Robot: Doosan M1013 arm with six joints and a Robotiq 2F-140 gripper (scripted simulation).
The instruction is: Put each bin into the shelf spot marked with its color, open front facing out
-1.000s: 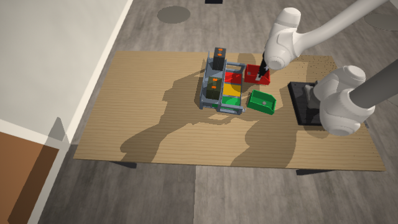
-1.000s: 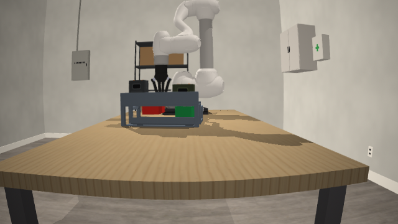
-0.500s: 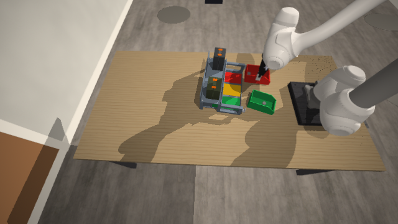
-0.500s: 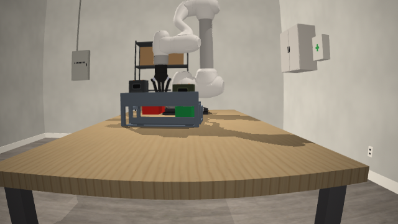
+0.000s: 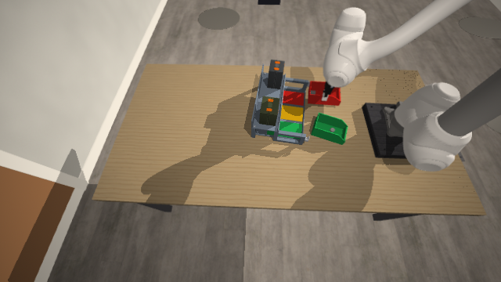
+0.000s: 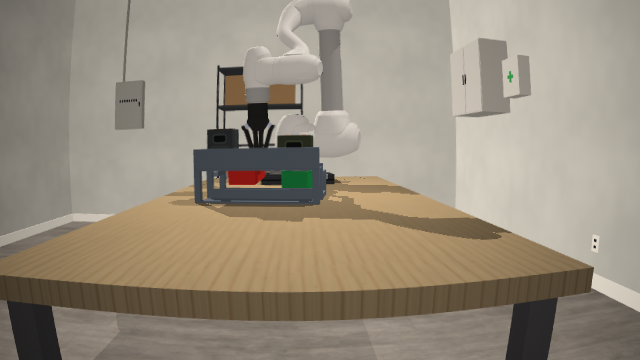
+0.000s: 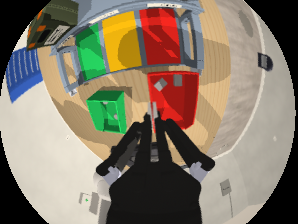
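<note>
Right now the red bin is 50 mm to the right of my hand, 40 mm below it and 10 mm behind it. The rest, counted from my hand: green bin 150 mm to the left, 80 mm below, 50 mm behind.
</note>
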